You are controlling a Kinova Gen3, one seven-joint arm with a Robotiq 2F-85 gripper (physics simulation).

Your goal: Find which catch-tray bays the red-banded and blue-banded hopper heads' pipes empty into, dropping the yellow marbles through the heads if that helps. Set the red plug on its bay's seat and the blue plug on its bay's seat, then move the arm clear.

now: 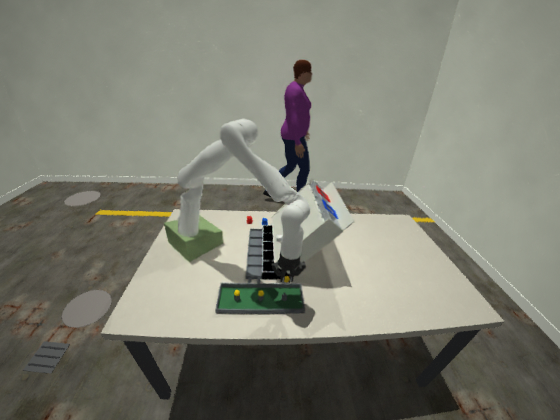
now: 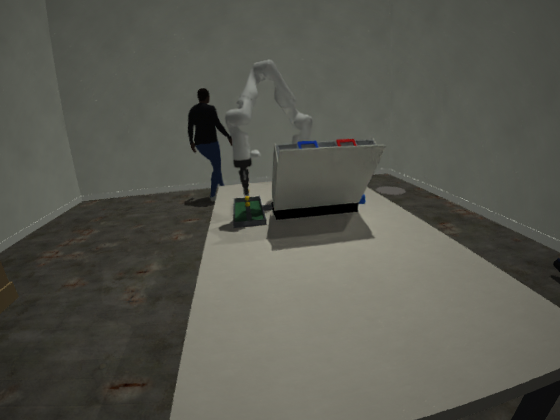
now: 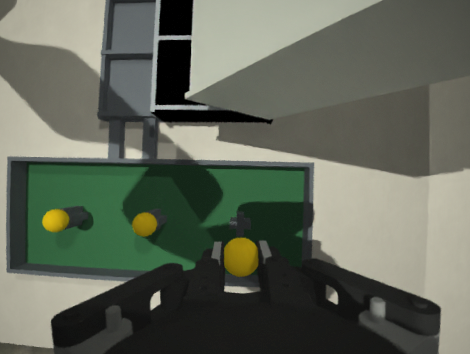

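Seen in the pictures: gripper, between the fingertips: (image 1: 286, 281) (image 2: 246, 194) (image 3: 240, 254); arm's base, origin of its link: (image 1: 188, 232).
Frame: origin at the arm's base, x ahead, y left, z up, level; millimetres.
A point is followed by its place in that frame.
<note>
My gripper (image 1: 287, 278) @[x 510, y -243, z -2 mm] (image 2: 246, 196) @[x 510, y -243, z -2 mm] (image 3: 240, 254) @[x 510, y -243, z -2 mm] is shut on a yellow marble (image 1: 286, 279) @[x 510, y -250, z 18 mm] (image 2: 247, 199) (image 3: 241, 261) @[x 510, y -239, z 23 mm], held above the right part of the green tray (image 1: 227, 306) @[x 280, y -311, z -118 mm] (image 2: 255, 223) @[x 585, y -205, z -110 mm] (image 3: 100, 250) @[x 346, y -306, z -117 mm], over a bare post (image 1: 284, 297) @[x 510, y -248, z -94 mm] (image 3: 240, 223) @[x 510, y -237, z -90 mm]. Two more yellow marbles (image 1: 237, 293) @[x 316, y -275, z -70 mm] (image 1: 261, 293) @[x 414, y -261, z -69 mm] (image 3: 55, 220) @[x 319, y -265, z -68 mm] (image 3: 144, 224) @[x 415, y -251, z -67 mm] sit on posts. The red plug (image 1: 249, 219) @[x 251, y 305, z -88 mm] and blue plug (image 1: 265, 221) @[x 352, y 300, z -88 mm] lie beyond the catch tray (image 1: 255, 254) @[x 341, y 11, z -104 mm] (image 3: 131, 84) @[x 351, y -99, z -114 mm]. The red-banded head (image 1: 323, 193) (image 2: 346, 142) @[x 622, y 171, z 217 mm] and blue-banded head (image 1: 329, 210) (image 2: 308, 144) @[x 644, y 22, z 217 mm] are atop the tilted housing. The pipes' routes are hidden.
The pale housing (image 1: 320, 237) @[x 634, y -108, z 135 mm] (image 2: 320, 177) @[x 636, y 66, z 87 mm] (image 3: 280, 45) @[x 509, y -124, z 56 mm] rises behind and right of the gripper, over part of the catch tray. The green arm base (image 1: 200, 242) @[x 67, y -24, z -37 mm] is at the back left of the table (image 1: 400, 280) @[x 1083, y -60, z -120 mm] (image 2: 350, 320) @[x 1204, y 64, z -120 mm]. A person (image 1: 297, 112) is beyond the table.
</note>
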